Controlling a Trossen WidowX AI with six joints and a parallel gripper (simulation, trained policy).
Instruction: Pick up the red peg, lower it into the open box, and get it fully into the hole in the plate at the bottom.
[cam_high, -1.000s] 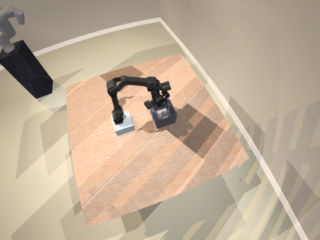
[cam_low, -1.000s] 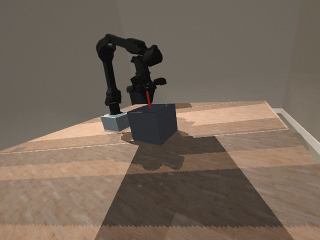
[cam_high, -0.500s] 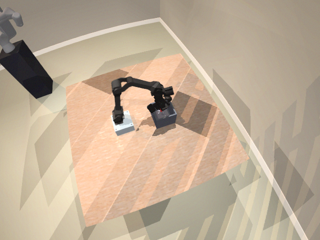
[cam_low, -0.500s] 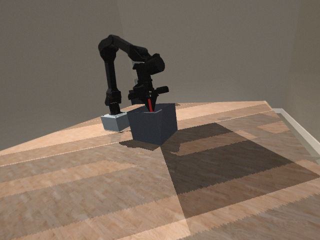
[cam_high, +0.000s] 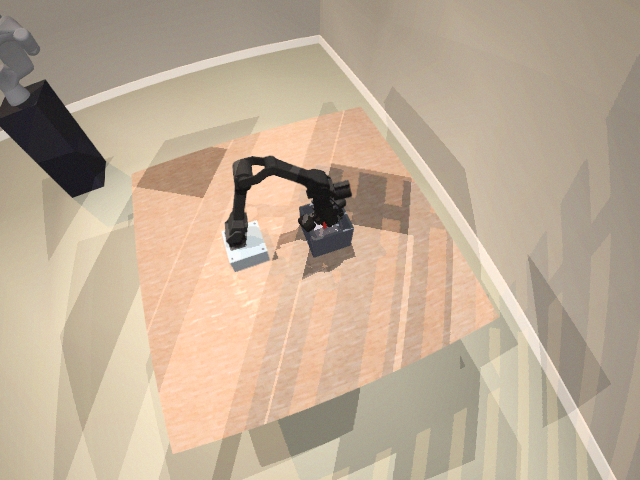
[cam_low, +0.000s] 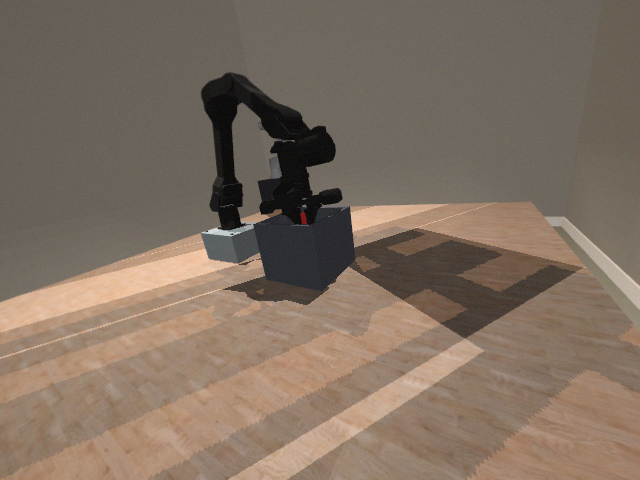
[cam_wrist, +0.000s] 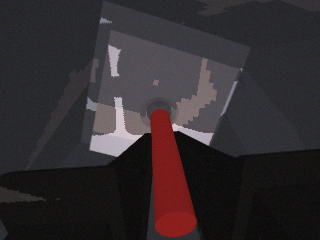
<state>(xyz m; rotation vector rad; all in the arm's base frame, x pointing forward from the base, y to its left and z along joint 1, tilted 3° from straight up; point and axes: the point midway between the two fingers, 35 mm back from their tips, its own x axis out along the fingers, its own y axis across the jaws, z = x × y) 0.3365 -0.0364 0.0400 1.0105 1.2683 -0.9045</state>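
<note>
The red peg is 20 mm above my gripper tip. Also, from my gripper tip: holed plate: 40 mm below, 10 mm to the right.
</note>
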